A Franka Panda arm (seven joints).
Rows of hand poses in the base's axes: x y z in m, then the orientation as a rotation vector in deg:
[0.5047, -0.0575, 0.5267, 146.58, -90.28, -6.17]
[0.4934, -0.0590, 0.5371, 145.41, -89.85, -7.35]
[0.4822, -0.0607, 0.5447, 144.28, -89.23, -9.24]
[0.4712, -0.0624, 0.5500, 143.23, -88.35, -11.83]
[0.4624, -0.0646, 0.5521, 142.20, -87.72, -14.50]
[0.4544, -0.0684, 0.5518, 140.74, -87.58, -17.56]
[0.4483, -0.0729, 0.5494, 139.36, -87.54, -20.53]
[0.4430, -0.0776, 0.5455, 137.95, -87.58, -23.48]
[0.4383, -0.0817, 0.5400, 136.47, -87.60, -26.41]
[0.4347, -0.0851, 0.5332, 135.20, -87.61, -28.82]
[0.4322, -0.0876, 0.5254, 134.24, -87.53, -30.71]
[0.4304, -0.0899, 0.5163, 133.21, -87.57, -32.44]
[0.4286, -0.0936, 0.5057, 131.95, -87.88, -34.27]
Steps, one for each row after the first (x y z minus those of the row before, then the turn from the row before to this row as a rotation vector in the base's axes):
[-0.0113, -0.0015, 0.0104, -0.58, 1.30, -0.18]
[-0.0112, -0.0017, 0.0076, -0.34, 1.74, -0.09]
[-0.0110, -0.0017, 0.0053, -0.07, 2.16, 0.04]
[-0.0088, -0.0022, 0.0021, 0.12, 2.11, -0.12]
[-0.0080, -0.0038, -0.0003, 0.19, 2.35, -0.58]
[-0.0061, -0.0045, -0.0024, 0.30, 2.22, -0.63]
[-0.0053, -0.0047, -0.0039, 0.35, 2.18, -0.69]
[-0.0047, -0.0041, -0.0055, 0.34, 2.20, -0.71]
[-0.0036, -0.0034, -0.0068, 0.28, 1.82, -0.61]
[-0.0025, -0.0025, -0.0078, 0.25, 1.43, -0.42]
[-0.0018, -0.0023, -0.0091, 0.17, 1.35, -0.50]
[-0.0018, -0.0037, -0.0106, 0.15, 1.41, -0.75]

